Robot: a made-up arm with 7 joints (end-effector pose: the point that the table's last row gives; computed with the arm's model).
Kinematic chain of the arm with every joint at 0, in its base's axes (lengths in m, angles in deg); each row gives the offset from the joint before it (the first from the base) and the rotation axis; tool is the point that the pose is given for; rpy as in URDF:
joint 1: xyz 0 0 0.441 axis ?
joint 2: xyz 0 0 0 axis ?
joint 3: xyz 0 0 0.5 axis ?
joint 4: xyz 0.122 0 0 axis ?
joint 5: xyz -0.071 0 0.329 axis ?
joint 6: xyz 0 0 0 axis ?
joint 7: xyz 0.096 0 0 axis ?
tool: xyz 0 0 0 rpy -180 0 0
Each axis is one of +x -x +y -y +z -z.
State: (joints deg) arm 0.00 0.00 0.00 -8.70 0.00 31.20 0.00
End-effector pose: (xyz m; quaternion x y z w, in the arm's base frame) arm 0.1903 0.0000 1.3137 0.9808 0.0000 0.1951 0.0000
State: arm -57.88 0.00 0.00 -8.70 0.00 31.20 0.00
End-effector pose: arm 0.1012 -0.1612 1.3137 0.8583 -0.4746 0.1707 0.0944
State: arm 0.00 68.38 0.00 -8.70 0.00 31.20 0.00
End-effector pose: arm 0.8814 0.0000 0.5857 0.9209 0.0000 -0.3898 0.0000
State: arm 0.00 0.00 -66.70 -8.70 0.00 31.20 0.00
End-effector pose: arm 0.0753 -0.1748 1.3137 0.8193 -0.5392 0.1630 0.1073
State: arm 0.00 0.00 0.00 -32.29 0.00 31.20 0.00
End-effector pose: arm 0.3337 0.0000 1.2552 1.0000 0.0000 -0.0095 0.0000
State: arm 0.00 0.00 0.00 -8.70 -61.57 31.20 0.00
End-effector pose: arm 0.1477 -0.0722 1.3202 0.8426 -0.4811 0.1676 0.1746
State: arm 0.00 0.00 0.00 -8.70 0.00 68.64 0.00
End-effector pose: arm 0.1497 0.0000 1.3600 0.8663 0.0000 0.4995 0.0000
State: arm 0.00 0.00 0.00 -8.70 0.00 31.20 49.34
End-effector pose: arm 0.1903 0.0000 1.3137 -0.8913 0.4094 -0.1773 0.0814
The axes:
joint 1: +z
joint 2: +y
joint 3: +z
joint 4: -y
joint 5: +z
joint 6: -y
joint 7: -z

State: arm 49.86 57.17 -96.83 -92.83 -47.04 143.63 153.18
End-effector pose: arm 0.7207 0.0532 0.7728 0.2334 -0.5878 0.7520 0.1859
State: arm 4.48 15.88 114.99 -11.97 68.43 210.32 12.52
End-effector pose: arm 0.2429 0.1253 1.1964 -0.0738 0.3582 0.1548 0.9178
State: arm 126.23 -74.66 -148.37 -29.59 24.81 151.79 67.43
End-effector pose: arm 0.5899 -0.6979 0.5143 -0.2601 0.8004 -0.2787 0.4626
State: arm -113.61 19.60 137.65 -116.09 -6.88 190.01 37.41
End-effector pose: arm 0.3522 0.0278 1.0424 -0.7065 0.1025 -0.5703 0.4064
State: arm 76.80 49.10 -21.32 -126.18 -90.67 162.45 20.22
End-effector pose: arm 0.2046 0.5256 0.3234 0.3823 0.8760 0.0404 0.2912
